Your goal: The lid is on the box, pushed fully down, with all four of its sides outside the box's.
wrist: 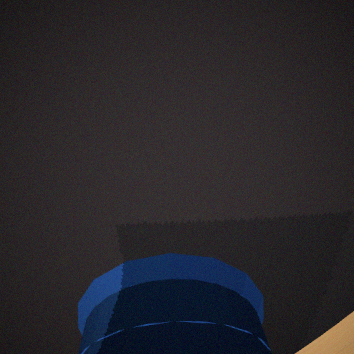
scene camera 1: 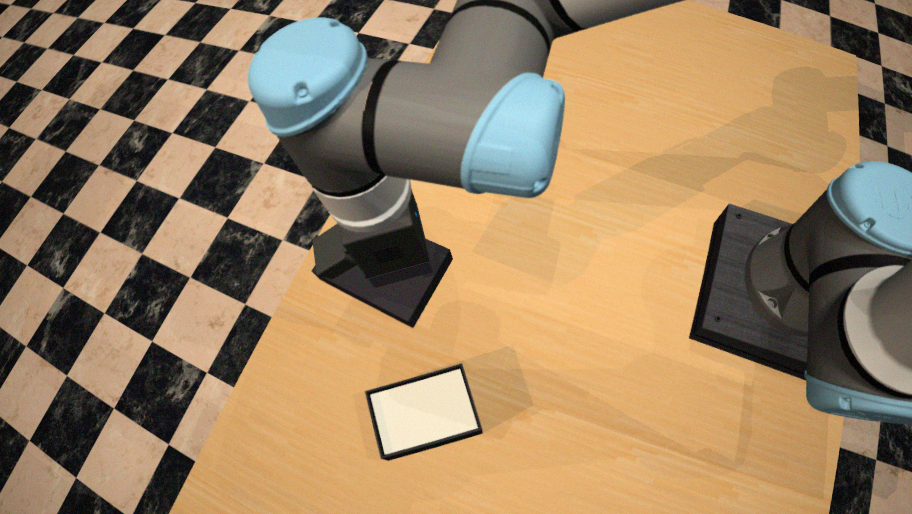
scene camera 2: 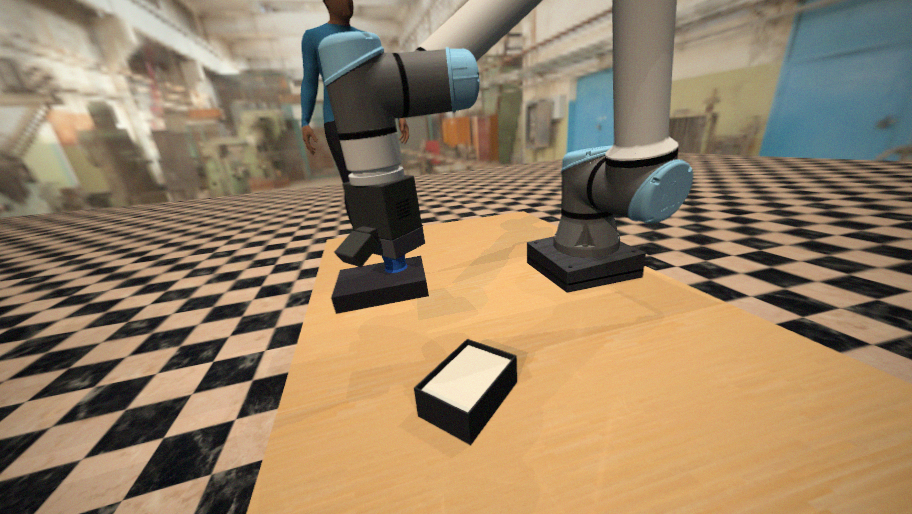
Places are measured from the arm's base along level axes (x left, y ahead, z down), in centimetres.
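Pixels of known places: end effector, tool point: (wrist: 166, 278) (scene camera 2: 397, 275); arm's base, origin of the base link: (scene camera 1: 796, 282) (scene camera 2: 585, 244).
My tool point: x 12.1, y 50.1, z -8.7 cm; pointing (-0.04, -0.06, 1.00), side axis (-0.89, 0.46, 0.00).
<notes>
Ahead of a thing's pixels: the offset from my tool point to its top centre. Level surfaces: height alone.
The black lid @(dy +2.7, dx +0.7, dz -1.6 cm) (scene camera 1: 415, 294) (scene camera 2: 380, 293) (wrist: 175, 125) hangs from my suction cup (scene camera 2: 395, 265) (wrist: 172, 300), held above the table near its left edge. The blue cup touches its flat top off-centre, and the lid looks roughly level. The cup is hidden behind the arm in scene camera 1. The black box @(dy -4.6, dx +14.2, dz +10.1 cm) (scene camera 1: 471, 402) (scene camera 2: 443, 415) stands open and upright on the table, with a cream surface inside its thin rim. Lid and box are well apart, with the box nearer the front in scene camera 2. The box does not show in the wrist view.
The wooden table @(dz +14.9 cm) (scene camera 1: 574, 446) (scene camera 2: 638, 415) carries the arm's dark base plate (scene camera 1: 721, 287) (scene camera 2: 549, 264) to the right. The table's left edge runs close to the lid. A person in a blue top (scene camera 2: 312, 70) stands behind the arm on the checkered floor.
</notes>
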